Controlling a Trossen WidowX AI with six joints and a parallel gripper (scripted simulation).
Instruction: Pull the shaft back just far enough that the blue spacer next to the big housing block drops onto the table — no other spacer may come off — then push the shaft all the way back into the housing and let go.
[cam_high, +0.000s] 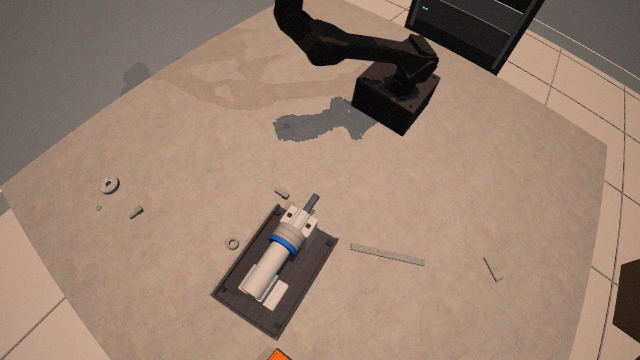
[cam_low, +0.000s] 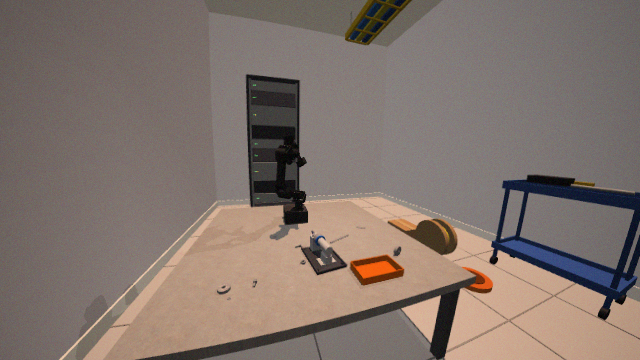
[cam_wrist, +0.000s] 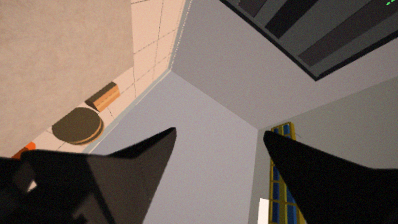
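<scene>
The dark grey shaft lies 39 cm ahead of my gripper tip, 8 cm to the left of it and 44 cm below it. The rest, counted from my gripper tip: grey strip (26 cm ahead, 23 cm to the left, 52 cm below); then blue spacer (43 cm ahead, 9 cm to the left, 44 cm below); then orange tray (59 cm ahead, 32 cm to the left, 51 cm below).
</scene>
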